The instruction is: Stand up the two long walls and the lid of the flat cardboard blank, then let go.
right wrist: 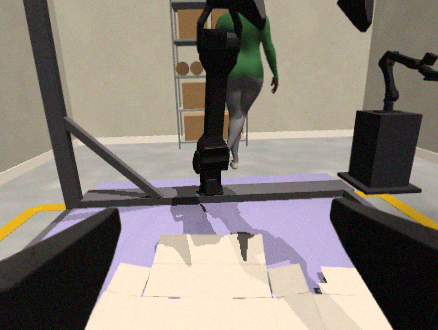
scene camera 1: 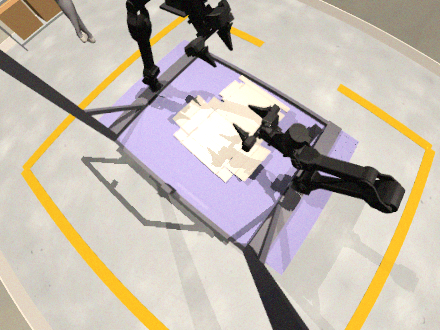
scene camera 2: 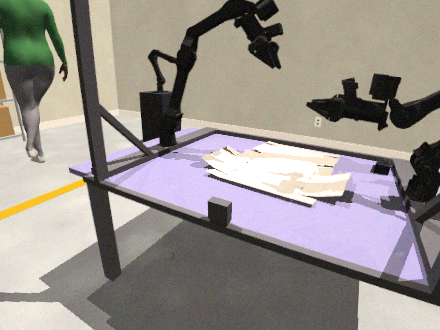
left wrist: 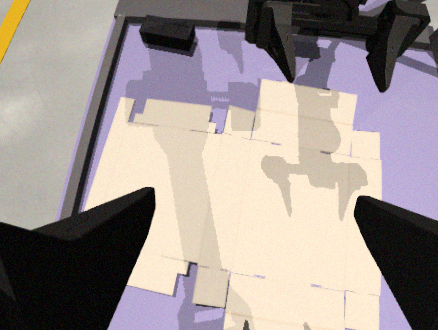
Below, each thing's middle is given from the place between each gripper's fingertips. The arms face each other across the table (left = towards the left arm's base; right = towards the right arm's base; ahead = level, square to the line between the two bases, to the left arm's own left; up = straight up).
I see my left gripper 33 cm past the diagonal brace (right wrist: 70,125), 40 cm to the right of it and 22 cm above it.
My right gripper is now 24 cm past the diagonal brace, 53 cm to the right of it and 13 cm above it.
